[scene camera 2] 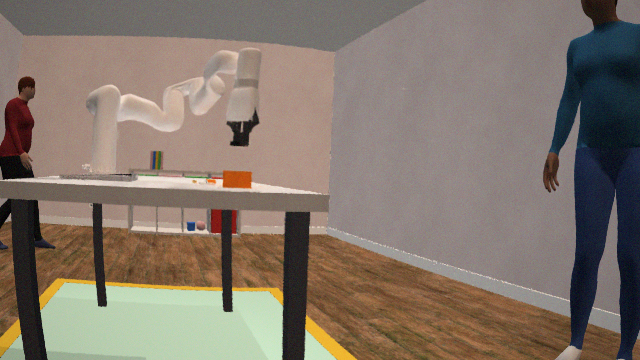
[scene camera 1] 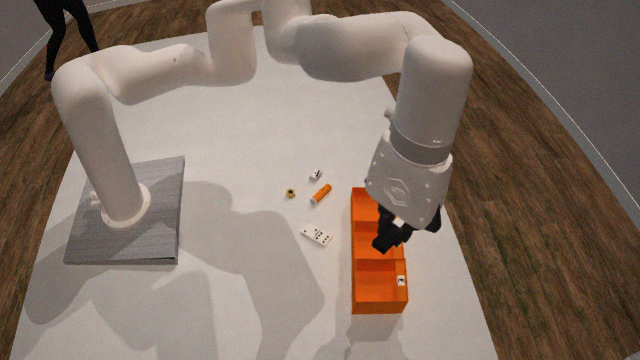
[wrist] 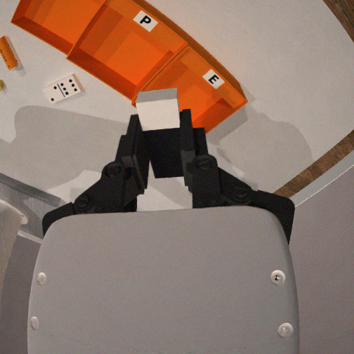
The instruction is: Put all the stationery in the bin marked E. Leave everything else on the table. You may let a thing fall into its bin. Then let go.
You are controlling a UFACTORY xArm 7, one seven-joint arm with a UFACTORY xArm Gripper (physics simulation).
Observation:
I see my gripper, an orange three-part bin and an eraser.
My gripper also shows in scene camera 2 and in the wrist view.

